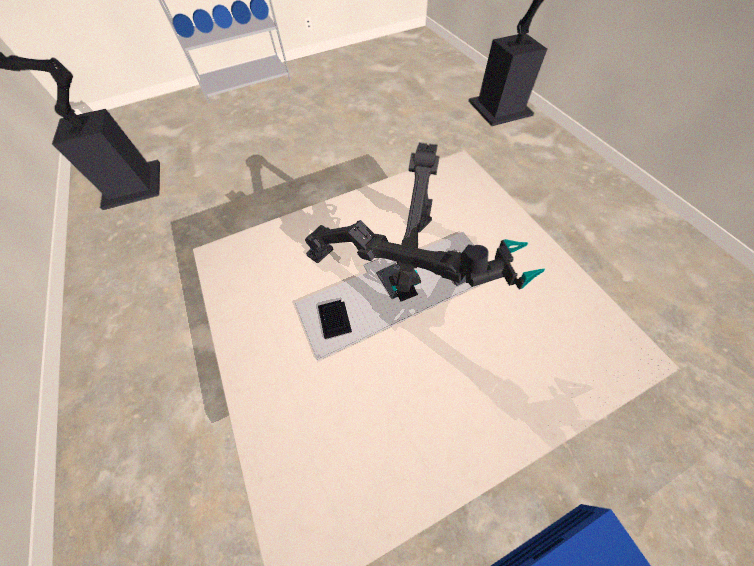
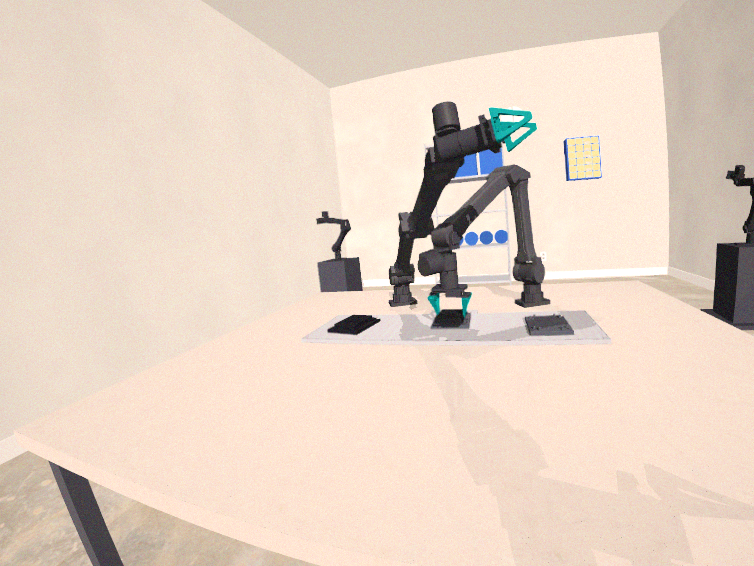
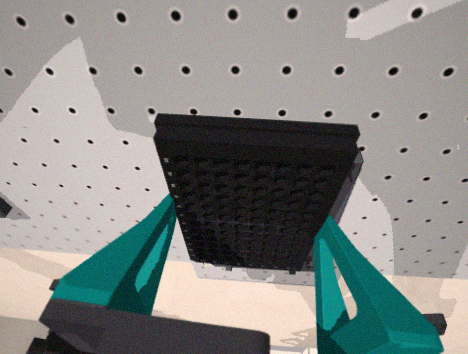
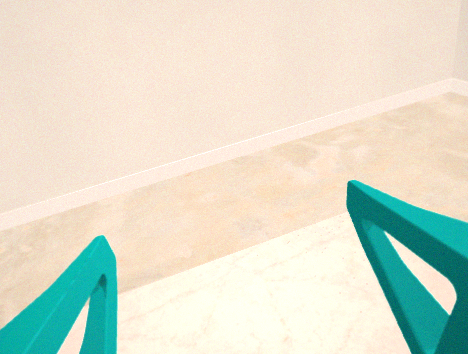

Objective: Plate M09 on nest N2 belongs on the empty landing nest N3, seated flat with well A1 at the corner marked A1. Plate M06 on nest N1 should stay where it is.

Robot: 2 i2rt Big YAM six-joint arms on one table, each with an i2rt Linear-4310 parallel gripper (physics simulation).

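My left gripper (image 1: 400,284) (image 2: 450,310) (image 3: 249,206) is shut on the black well plate M09 (image 2: 450,320) (image 3: 257,189), gripping its two long sides. It holds the plate low over the middle nest N3, whose grey edge (image 3: 349,187) shows at the plate's right side. I cannot tell whether the plate rests flat on it. Plate M06 (image 1: 334,318) (image 2: 353,323) lies on nest N1 at the strip's left end. Nest N2 (image 2: 549,325) at the right end is bare. My right gripper (image 1: 523,261) (image 2: 528,127) (image 4: 229,219) is open, empty and raised high.
The nests sit on a grey perforated board (image 1: 319,345) (image 2: 590,335) (image 3: 268,46) on the pale table. Both arms cross above the board. Off the table are a shelf rack (image 1: 277,39), a black pedestal (image 1: 510,79) (image 2: 339,274) and a blue box (image 1: 583,539).
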